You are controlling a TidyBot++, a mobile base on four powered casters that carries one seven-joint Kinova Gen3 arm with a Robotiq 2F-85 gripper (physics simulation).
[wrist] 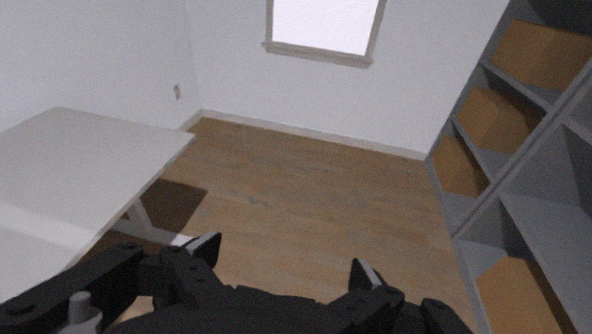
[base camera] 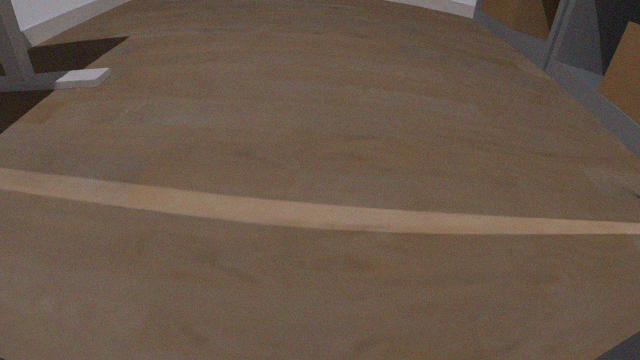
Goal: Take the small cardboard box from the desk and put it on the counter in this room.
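My gripper is open, with its two black fingers wide apart above the wooden floor at the bottom of the wrist view. A white table top, which may be the desk, stands at the left of the wrist view, left of the gripper. Its leg and white foot show at the upper left of the base camera view. The small cardboard box does not show on the visible part of that top. I cannot tell a counter in either view.
A grey shelf unit with several brown boxes stands along the right side. A white wall with a window is at the far end. Wooden floor runs between the table and the shelf unit.
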